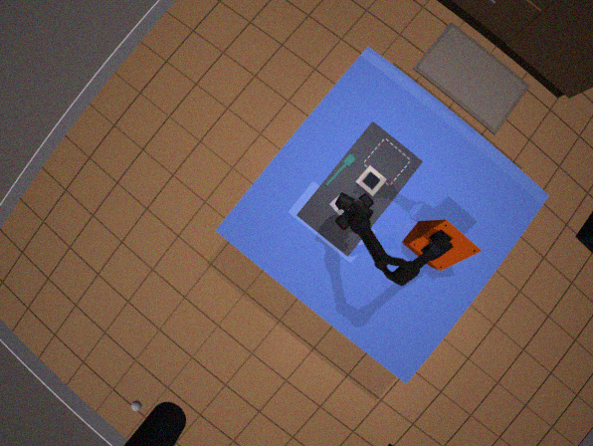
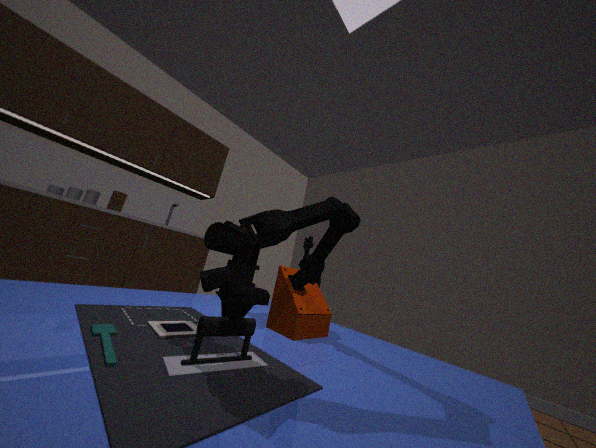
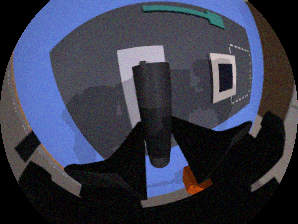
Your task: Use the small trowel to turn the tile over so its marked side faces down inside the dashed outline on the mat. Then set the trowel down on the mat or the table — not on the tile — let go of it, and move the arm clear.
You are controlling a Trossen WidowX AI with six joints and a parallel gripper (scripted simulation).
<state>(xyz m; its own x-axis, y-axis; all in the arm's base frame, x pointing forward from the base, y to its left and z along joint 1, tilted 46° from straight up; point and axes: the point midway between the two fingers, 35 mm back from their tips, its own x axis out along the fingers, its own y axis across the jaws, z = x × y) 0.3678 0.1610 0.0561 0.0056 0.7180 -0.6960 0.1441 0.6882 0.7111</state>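
Right now my gripper tip is 150 mm to the left of the dark mat, 80 mm above it and 30 mm short of it. From my gripper tip the other things lie so: teal T-shaped trowel 170 mm to the right, 170 mm ahead, 60 mm below; then tile 210 mm to the right, 60 mm below, 10 mm ahead.
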